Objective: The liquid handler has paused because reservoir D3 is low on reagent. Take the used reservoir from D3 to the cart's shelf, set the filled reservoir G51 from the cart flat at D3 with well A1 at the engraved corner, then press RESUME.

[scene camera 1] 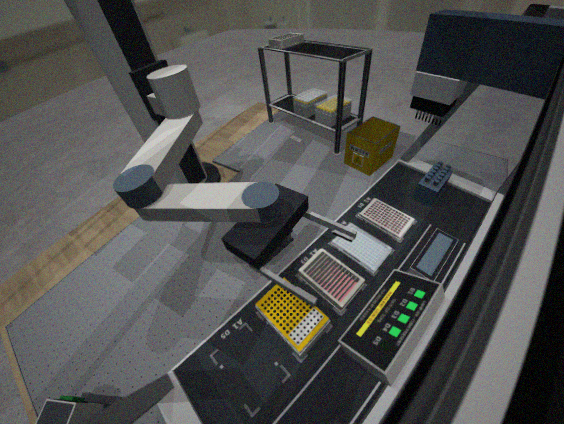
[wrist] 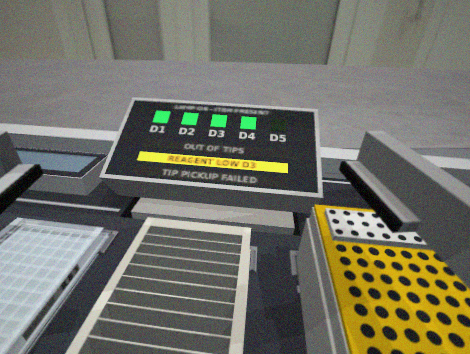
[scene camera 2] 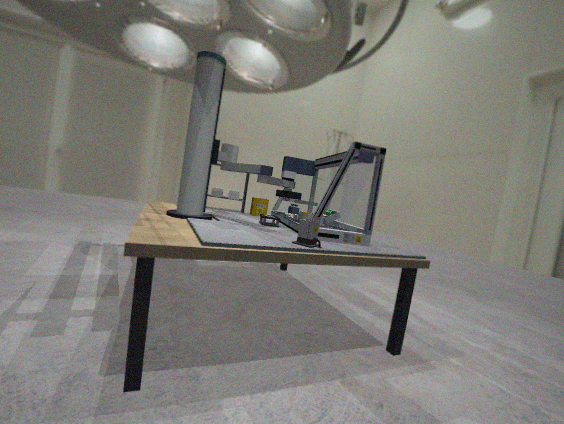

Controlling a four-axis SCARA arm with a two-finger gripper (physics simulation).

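Seen in the pictures: gripper, fingertip midpoint: [scene camera 1: 337, 266] [wrist: 197, 150] [scene camera 2: 310, 203]; arm's base, origin of the base link: [scene camera 2: 189, 216].
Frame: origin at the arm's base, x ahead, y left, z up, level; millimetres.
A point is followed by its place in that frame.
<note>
The used reservoir [scene camera 1: 332, 277] @(x 683, y -94, z 71 mm) [wrist: 177, 282] @(x 690, y -102, z 95 mm), a cream-rimmed tray with long troughs, sits flat at D3; pink shows in its troughs in scene camera 1. My gripper [scene camera 1: 332, 267] @(x 699, y -118, z 179 mm) [wrist: 197, 150] @(x 699, y -118, z 179 mm) is open and empty above it, one finger on the clear plate's side, the other over the yellow tip rack's side. A pale tray [scene camera 1: 286, 41] @(x 150, y 546, z 385 mm), possibly G51, lies on top of the cart [scene camera 1: 340, 107] @(x 444, y 429, z 213 mm); its label is unreadable. The status panel [scene camera 1: 392, 325] @(x 827, y -152, z 139 mm) [wrist: 212, 145] @(x 813, y -125, z 129 mm) shows REAGENT LOW D3 in yellow, with D1 to D4 lit green and D5 dark. RESUME cannot be read in any view.
A clear plate [scene camera 1: 367, 250] @(x 724, y 15, z 74 mm) [wrist: 40, 270] @(x 717, y -1, z 77 mm) and a yellow tip rack [scene camera 1: 285, 310] @(x 648, y -227, z 124 mm) [wrist: 385, 300] @(x 654, y -203, z 125 mm) flank D3. A pinkish well plate [scene camera 1: 386, 218] @(x 731, y 139, z 73 mm) and blue tube rack [scene camera 1: 434, 181] @(x 807, y 266, z 144 mm) stand beyond. A yellow waste box [scene camera 1: 371, 146] @(x 593, y 364, z 133 mm) [scene camera 2: 259, 206] @(x 544, y 376, z 89 mm) stands by the cart. The pipetting head [scene camera 1: 435, 92] @(x 732, y 296, z 358 mm) hangs at the right.
</note>
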